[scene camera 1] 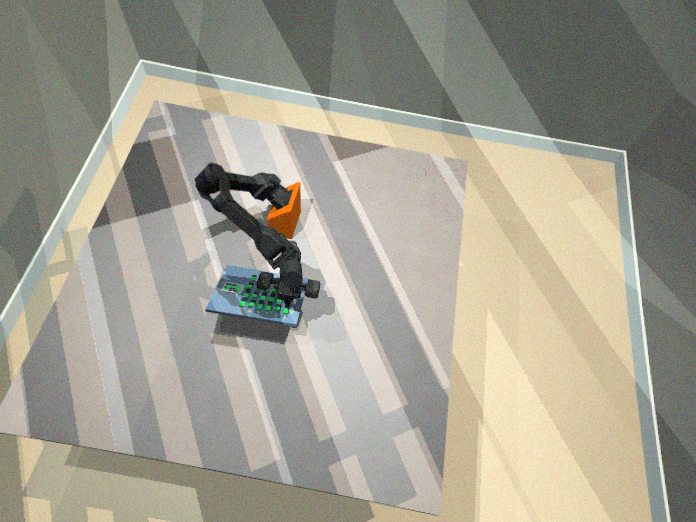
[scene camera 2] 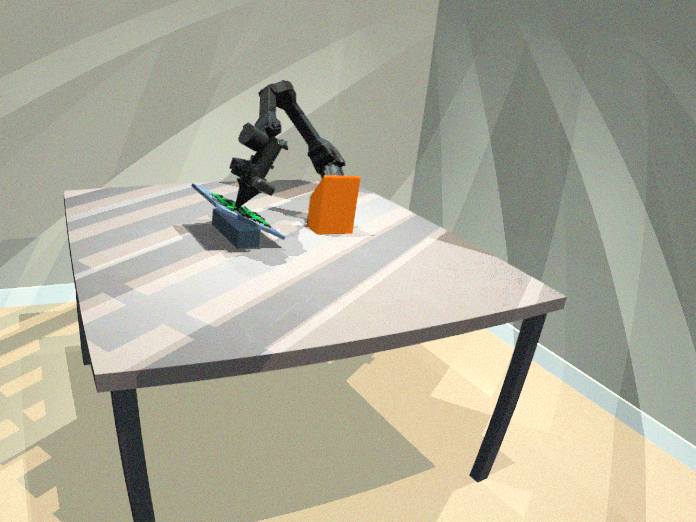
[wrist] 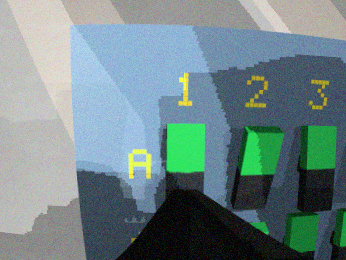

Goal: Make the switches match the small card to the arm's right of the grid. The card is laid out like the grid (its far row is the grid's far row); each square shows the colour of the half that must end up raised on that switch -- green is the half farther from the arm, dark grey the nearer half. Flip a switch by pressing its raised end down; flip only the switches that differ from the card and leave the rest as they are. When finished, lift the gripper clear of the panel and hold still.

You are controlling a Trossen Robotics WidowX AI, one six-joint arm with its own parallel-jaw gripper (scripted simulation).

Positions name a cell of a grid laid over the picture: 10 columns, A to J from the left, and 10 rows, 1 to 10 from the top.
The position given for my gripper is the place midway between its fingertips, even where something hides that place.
my gripper: scene camera 1 E6; scene camera 2 D4; wrist F8
